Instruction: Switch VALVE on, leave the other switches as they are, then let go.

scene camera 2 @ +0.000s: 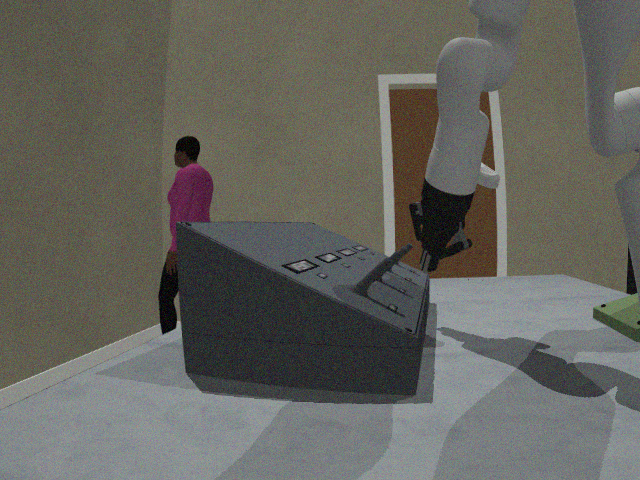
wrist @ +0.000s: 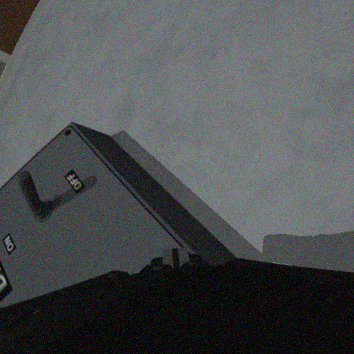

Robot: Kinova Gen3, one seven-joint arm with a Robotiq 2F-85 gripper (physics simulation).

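Places are measured from the arm's base along level axes (x ahead, y left, z up), in centimetres.
Where they show: gripper, between the fingertips: (scene camera 2: 426, 270) (wrist: 175, 264).
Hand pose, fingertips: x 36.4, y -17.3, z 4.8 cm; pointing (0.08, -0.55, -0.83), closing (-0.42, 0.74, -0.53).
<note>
After its pixels a point has its place.
A dark grey sloped console (scene camera 2: 289, 315) {z 3.6, x 57.3, y 7.6 cm} (wrist: 100, 235) {z 3.6, x 38.1, y -24.9 cm} carries a row of switches. One dark lever (scene camera 2: 385, 268) {z 7.6, x 47.2, y 4.0 cm} stands out at its near side in the scene view. In the wrist view a lever (wrist: 33, 195) {z 6.8, x 37.2, y -30.6 cm} stands at the end of its slot away from the OFF label (wrist: 74, 181) {z 3.2, x 35.4, y -30.4 cm}, towards the ON label (wrist: 9, 243) {z 6.7, x 42.8, y -32.8 cm}. Its name plate is cut off at the left edge. The word VALVE cannot be read in either view, so its lever and setting cannot be told. My gripper (scene camera 2: 425, 260) {z 4.8, x 36.4, y -17.3 cm} (wrist: 175, 264) {z 4.8, x 36.4, y -17.3 cm} is shut and empty, near the console's low front edge.
The console stands on a pale surface (scene camera 2: 155, 434) {z -4.2, x 68.1, y 18.6 cm} (wrist: 225, 100) {z -4.2, x 23.5, y -22.7 cm}. A green block (scene camera 2: 617, 316) {z -2.3, x 8.4, y -2.7 cm} lies at the right by the arm's base. A person in a pink top (scene camera 2: 193, 193) stands behind the console, and a brown door (scene camera 2: 410, 155) is behind the arm.
</note>
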